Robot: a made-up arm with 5 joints.
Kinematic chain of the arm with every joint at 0, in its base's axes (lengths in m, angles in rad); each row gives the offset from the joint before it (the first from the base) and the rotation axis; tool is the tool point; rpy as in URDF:
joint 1: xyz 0 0 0.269 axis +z
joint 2: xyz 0 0 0 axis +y
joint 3: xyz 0.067 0 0.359 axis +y
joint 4: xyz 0.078 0 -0.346 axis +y
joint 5: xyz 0.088 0 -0.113 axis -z
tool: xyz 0 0 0 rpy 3.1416 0 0
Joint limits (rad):
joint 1: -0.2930..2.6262
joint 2: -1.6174..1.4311
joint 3: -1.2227..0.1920
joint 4: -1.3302..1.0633
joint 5: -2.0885..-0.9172
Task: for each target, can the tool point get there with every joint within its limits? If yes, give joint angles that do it. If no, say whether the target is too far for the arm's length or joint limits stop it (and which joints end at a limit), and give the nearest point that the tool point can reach.
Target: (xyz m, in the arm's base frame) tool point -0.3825 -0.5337 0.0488
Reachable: no: joint limits stop it (at a limit: joint 2) | nearest point -0.0719 -0.1003 0.1552 | short by 0.544 m
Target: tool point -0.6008 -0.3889 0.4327
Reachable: no: joint limits stop it (at a limit: joint 2, joint 3, joint 4) | nearest point -0.3993 -0.2585 0.6557 | short by 0.328 m
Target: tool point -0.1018 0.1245 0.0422
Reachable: yes | joints 2.2563 0.7243 -0.0153 -0.3216 -1.7255
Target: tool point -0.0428 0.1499 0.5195
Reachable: yes | joints 1.8488 -1.2706 -0.1051 -0.0513 -1.8025
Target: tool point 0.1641 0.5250 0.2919
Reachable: yes | joints 1.2679 0.5231 -0.8305 -0.9702 -1.8466
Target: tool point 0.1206 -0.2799 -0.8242
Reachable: no: too far | nearest point 0.2756 -0.0831 -0.2393 | short by 0.636 m
